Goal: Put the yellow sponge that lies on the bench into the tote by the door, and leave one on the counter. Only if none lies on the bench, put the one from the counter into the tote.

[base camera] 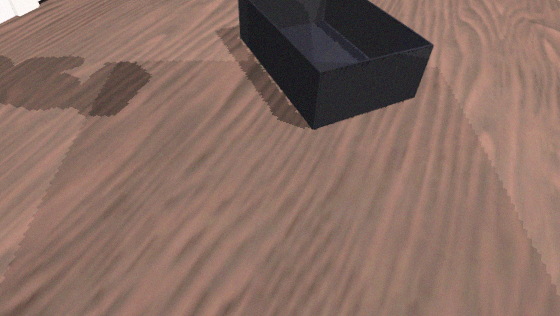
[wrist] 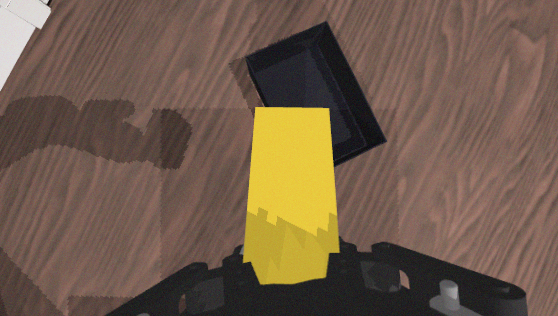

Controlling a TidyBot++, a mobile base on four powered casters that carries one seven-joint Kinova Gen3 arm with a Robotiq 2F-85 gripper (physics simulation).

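Places are measured from the arm's base along level axes (x ahead, y left, z up), in metres.
Where they show: gripper, between the fingertips: (wrist: 288,246).
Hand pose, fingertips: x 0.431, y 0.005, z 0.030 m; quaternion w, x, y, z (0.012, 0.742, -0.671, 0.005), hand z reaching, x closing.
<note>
Things, the pixels of their top centre, and the offset from my fingertips. Level surfaces: height alone.
- yellow sponge, centre of its top: (wrist: 298,216) dz +0.062, dx +0.034, dy -0.001 m
- dark open-topped box, centre of its top: (base camera: 326,12) (wrist: 316,98) dz -0.326, dx +0.204, dy -0.084 m
- wood-grain floor, height of its surface: dz -0.426 m
A yellow sponge (wrist: 292,170) is held between the fingers of my gripper (wrist: 288,247), which is shut on it at the bottom middle of the wrist view. The sponge sticks out forward from the fingers and hides part of the tote behind it. The tote, a dark open-topped box (base camera: 367,90) (wrist: 305,75), stands on the wooden floor at the top middle of the base camera view, turned at an angle. The part of its inside that shows holds no sponge. The gripper does not show in the base camera view. The bench and the counter do not show.
A white object (base camera: 17,7) (wrist: 17,37) shows at the top left corner of both views. The wood-grain floor (base camera: 250,225) (wrist: 450,100) surrounds the tote. Dark shadows lie on the floor to the left of the tote.
</note>
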